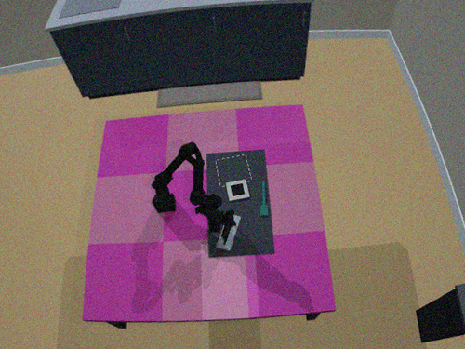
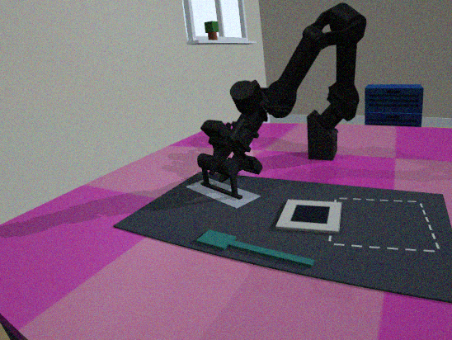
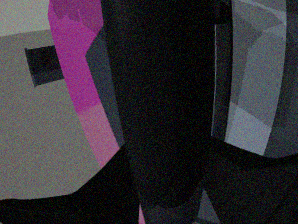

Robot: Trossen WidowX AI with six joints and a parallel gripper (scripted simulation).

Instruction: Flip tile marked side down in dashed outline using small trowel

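Now: gripper tip 170 mm to the right of the dark mat, 70 mm above it and 40 mm short of it. From my gripper tip the other things lie so: teal trowel (180 mm ahead, 140 mm to the left, 50 mm below); tile (230 mm to the left, 40 mm below, 40 mm ahead).
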